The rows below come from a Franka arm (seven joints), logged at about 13 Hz.
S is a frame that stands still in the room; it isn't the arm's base.
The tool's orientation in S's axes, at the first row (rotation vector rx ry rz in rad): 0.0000, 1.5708, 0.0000
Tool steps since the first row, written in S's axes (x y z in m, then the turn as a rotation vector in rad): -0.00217, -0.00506, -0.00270, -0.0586, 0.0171, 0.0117; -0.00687, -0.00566, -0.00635, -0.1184, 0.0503, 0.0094; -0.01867, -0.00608, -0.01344, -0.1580, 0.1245, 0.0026; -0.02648, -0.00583, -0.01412, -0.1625, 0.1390, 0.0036; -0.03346, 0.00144, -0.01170, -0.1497, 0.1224, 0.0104; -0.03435, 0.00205, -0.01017, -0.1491, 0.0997, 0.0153
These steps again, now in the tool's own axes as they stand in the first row. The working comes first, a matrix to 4 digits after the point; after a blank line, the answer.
The tool's axes in the first row as the columns of a matrix, in S's axes (used below as rounded here):
0.0000, 0.0000, 1.0000
0.0000, 1.0000, 0.0000
-1.0000, 0.0000, 0.0000

0.00270, -0.00506, -0.00217, -0.0117, 0.0171, -0.0586; 0.00635, -0.00566, -0.00687, -0.0094, 0.0503, -0.1184; 0.01344, -0.00608, -0.01867, -0.0026, 0.1245, -0.1580; 0.01412, -0.00583, -0.02648, -0.0036, 0.1390, -0.1625; 0.01170, 0.00144, -0.03346, -0.0104, 0.1224, -0.1497; 0.01017, 0.00205, -0.03435, -0.0153, 0.0997, -0.1491
